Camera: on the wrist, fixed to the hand. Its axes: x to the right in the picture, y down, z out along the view.
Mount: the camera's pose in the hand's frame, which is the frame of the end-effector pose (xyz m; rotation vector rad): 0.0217 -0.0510 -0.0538 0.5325 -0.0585 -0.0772
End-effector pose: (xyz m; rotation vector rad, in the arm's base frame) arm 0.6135 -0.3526 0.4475 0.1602 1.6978 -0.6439
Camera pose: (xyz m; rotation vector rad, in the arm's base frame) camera 0.5392 -0.3737 0.4487 0.4481 1.4497 -1.1394
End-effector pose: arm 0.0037 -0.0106 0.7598 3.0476 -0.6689 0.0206
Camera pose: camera 0.0443 0.0279 0.8130 -2.5895 0.4565 -0.0928
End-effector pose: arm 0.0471 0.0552 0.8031 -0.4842 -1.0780 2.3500
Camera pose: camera 0.0720 0.1282 0.8069 -0.1716 -0.4455 2.4612
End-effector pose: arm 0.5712 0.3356 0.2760 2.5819 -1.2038 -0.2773
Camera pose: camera 0.6370 0.3593 0.3088 -2.6660 1.1610 0.0411
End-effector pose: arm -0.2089 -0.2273 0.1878 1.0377 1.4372 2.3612
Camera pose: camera -0.2694 -0.2285 0.1398 1.1207 2.1007 1.9143
